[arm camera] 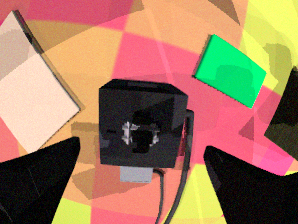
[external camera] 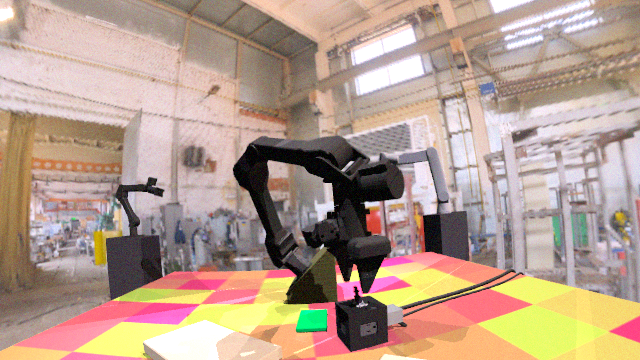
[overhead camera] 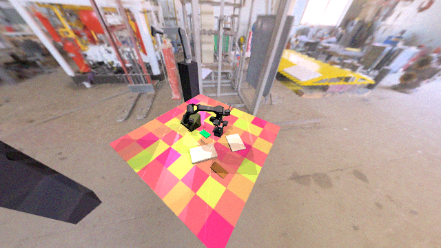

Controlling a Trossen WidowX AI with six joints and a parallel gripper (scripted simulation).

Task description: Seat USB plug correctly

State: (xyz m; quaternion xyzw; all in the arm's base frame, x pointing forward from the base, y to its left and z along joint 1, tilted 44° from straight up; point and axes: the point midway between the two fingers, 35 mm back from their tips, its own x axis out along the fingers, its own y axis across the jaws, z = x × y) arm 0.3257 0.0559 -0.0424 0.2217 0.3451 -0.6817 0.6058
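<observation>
Right now the USB plug is 2 cm below my gripper tip. Round my gripper tip: green flat block (12 cm behind, 7 cm to the right, 11 cm below); then brown flat piece (23 cm ahead, 34 cm to the right, 11 cm below); then pale box (2 cm ahead, 28 cm to the right, 10 cm below).
</observation>
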